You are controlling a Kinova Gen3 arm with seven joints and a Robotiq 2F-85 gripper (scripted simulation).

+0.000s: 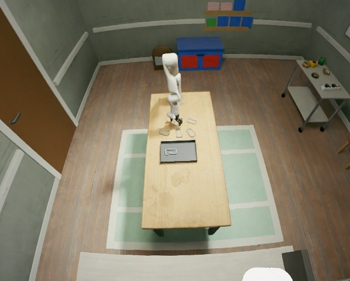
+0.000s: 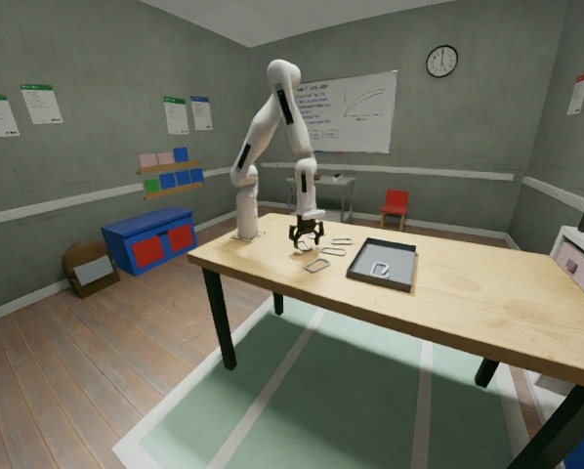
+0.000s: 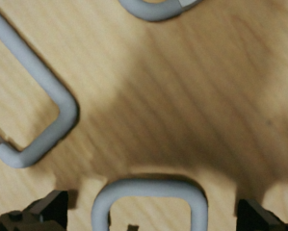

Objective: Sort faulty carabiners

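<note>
Now: hand 310 mm short of the grey tray, 40 mm to the left of it and 10 mm above it.
</note>
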